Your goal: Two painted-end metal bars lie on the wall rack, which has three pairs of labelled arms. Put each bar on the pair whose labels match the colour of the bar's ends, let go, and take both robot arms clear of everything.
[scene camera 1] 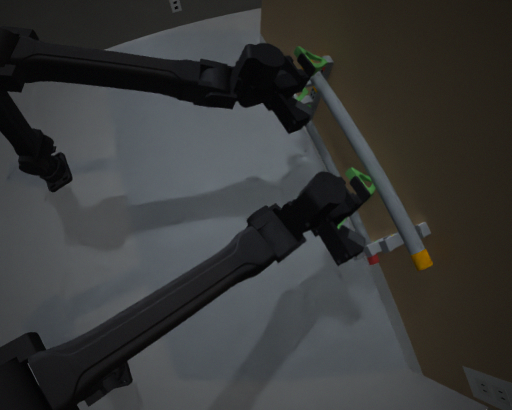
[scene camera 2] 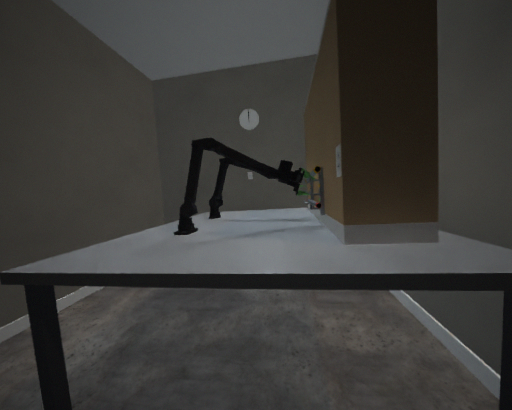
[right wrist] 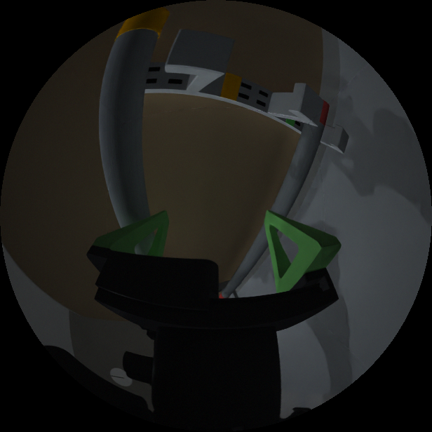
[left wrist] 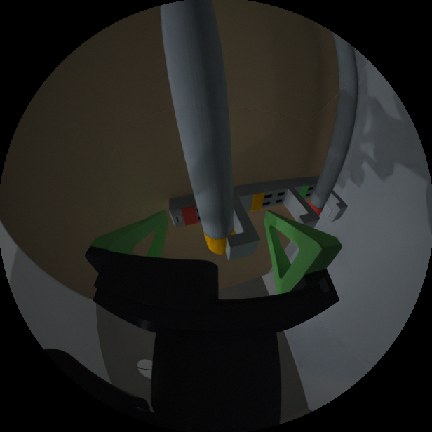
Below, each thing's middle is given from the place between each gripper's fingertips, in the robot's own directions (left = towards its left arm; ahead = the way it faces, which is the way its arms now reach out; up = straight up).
Right now the orange-ended bar (scene camera 1: 418,253) is 80 mm to the left of my right hand, 70 mm above it and 10 mm ahead of it. Round my right hand: red-ended bar (scene camera 1: 314,134): 100 mm below, 90 mm to the left, 20 mm ahead.
Now: left hand 210 mm to the left of the orange-ended bar, 20 mm past it and 10 mm below it. Round my left hand: red-ended bar: 190 mm to the right, 150 mm below, 20 mm behind.
